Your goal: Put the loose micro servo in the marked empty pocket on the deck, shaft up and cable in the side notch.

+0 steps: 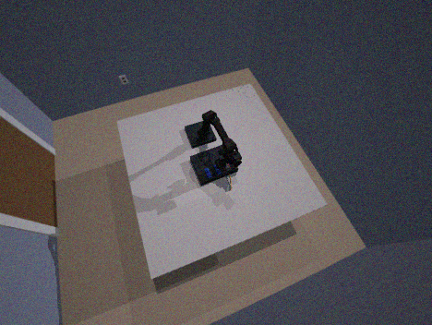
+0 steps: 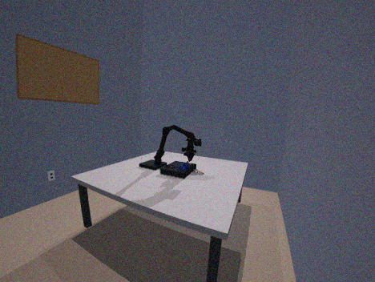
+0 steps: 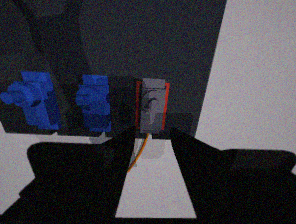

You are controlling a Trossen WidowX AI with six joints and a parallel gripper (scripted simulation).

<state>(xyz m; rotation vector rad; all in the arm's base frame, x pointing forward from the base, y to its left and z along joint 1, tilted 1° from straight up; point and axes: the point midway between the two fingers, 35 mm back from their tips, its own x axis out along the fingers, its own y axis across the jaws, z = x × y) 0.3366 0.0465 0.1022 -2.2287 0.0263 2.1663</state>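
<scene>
Right now the dark robot deck is 120 mm behind my gripper tip, 70 mm to the right of it and 70 mm below it.
</scene>
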